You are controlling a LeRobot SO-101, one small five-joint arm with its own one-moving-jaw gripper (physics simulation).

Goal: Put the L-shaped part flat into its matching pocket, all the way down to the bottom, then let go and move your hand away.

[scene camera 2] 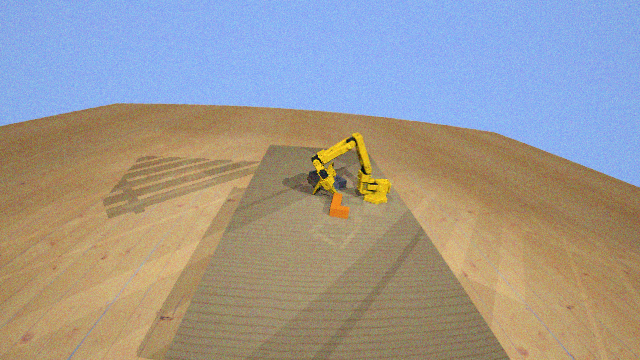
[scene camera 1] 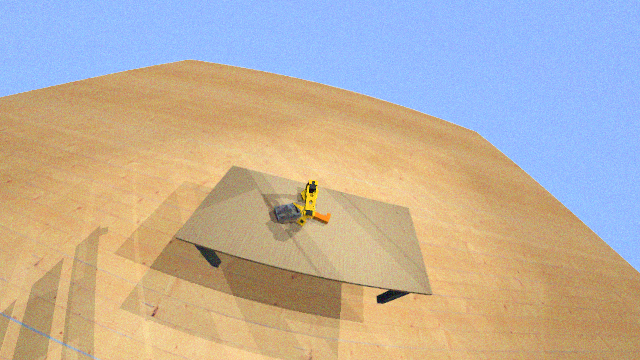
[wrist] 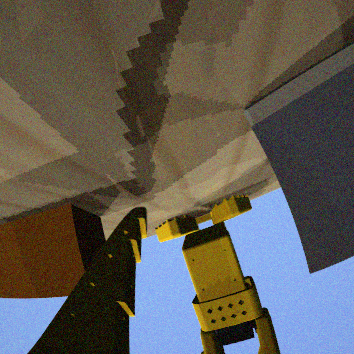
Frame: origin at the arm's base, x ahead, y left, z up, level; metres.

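Seen in the pictures: end effector, tool point: [scene camera 2: 338,195] [wrist: 145,218]; arm's base, origin of the base link: [scene camera 2: 368,196] [wrist: 200,210].
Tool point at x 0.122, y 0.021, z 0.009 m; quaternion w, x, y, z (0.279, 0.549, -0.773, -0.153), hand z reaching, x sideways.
Note:
Pixels of each thing's middle, then the offset from my tool point to it. Level surfaces: height alone.
- orange L-shaped part, body centre: [wrist: 23,263] [scene camera 2: 340,205] [scene camera 1: 320,215] dz +0.006, dx +0.001, dy +0.079 m
- grey block, body centre: [scene camera 2: 327,179] [scene camera 1: 287,211] dz +0.009, dx +0.033, dy -0.119 m
- wooden table, its level: dz -0.009 m
The orange L-shaped part [scene camera 1: 323,217] [scene camera 2: 339,210] [wrist: 37,252] lies flat on the table, outside the grey pocket block. The grey block [scene camera 1: 286,213] [scene camera 2: 341,182] [wrist: 312,150] stands on the other side of my gripper, partly hidden by the arm in scene camera 2. Its pocket's shape is too small to make out. My gripper [scene camera 1: 300,214] [scene camera 2: 325,191] is fully open and empty, low between the block and the part, with one jaw close to the part's end. In the wrist view the notched fixed jaw [wrist: 112,270] shows beside the part; the moving jaw is out of that view.
The arm's yellow base [scene camera 2: 376,193] [wrist: 215,265] stands near the table's edge. The wooden table [scene camera 1: 370,250] [scene camera 2: 300,300] extends well past the part, with shadows across it. Dark table legs [scene camera 1: 207,255] show below its edge.

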